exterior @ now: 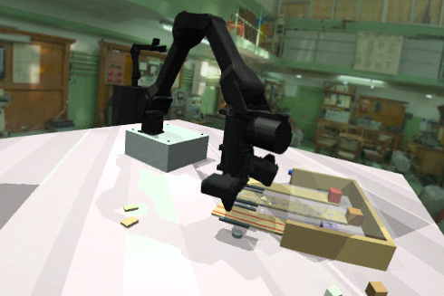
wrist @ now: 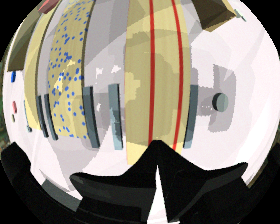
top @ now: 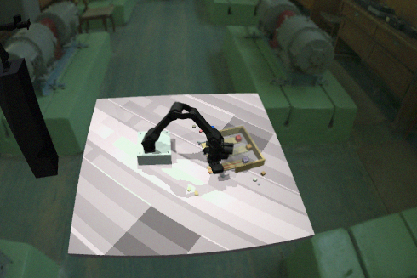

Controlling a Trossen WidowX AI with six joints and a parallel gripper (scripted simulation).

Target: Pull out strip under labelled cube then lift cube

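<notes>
Now: the red-lined strip 100 mm ahead of my gripper tip. Round my gripper tip: small disc 40 mm ahead, 70 mm to the right; then cube 210 mm ahead, 10 mm above.
</notes>
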